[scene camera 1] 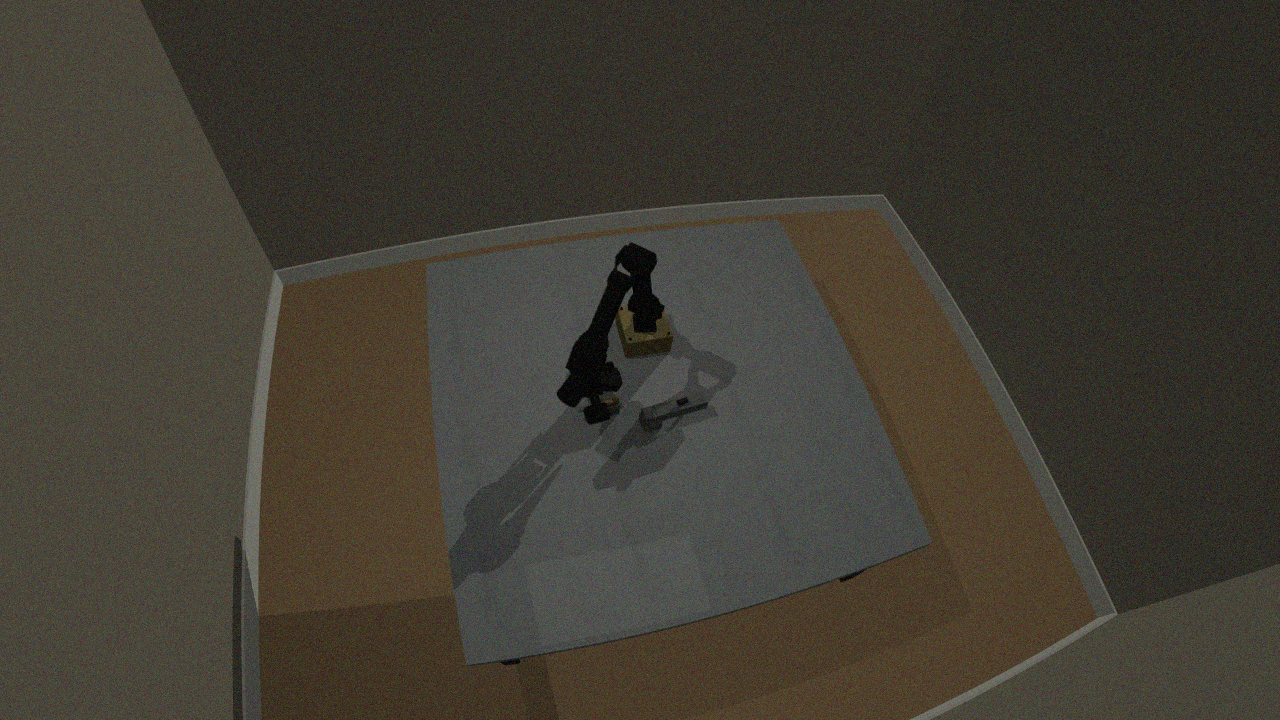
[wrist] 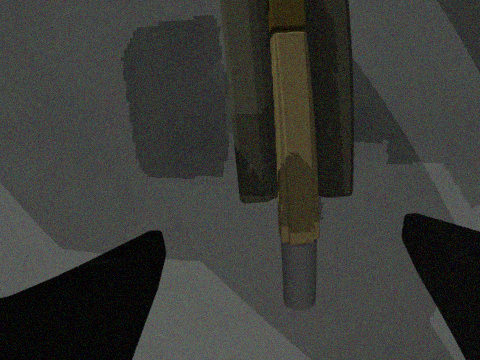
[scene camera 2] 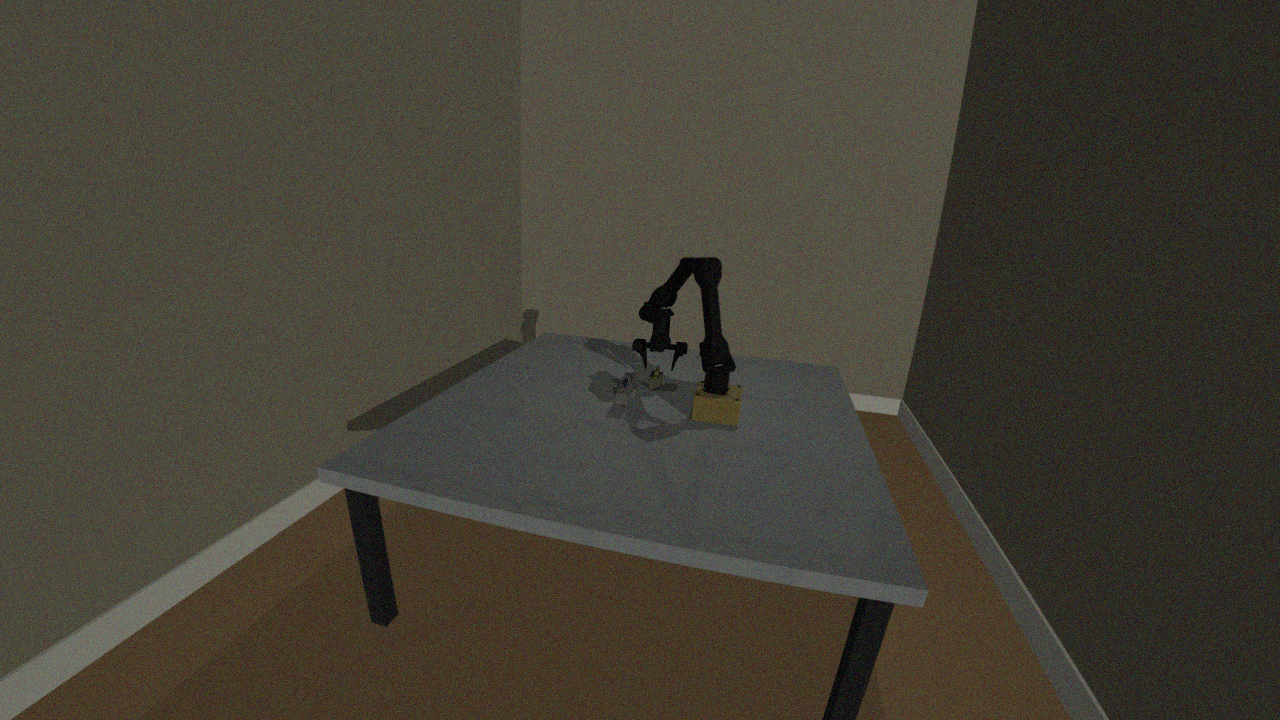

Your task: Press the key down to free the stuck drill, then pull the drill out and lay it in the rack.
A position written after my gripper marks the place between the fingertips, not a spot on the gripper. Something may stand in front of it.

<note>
My gripper (scene camera 1: 588, 405) is open, holding nothing. Further things: a drill (wrist: 297, 186) and a rack (wrist: 247, 41).
My gripper is seen too in the wrist view (wrist: 284, 236) and in scene camera 2 (scene camera 2: 658, 369).
</note>
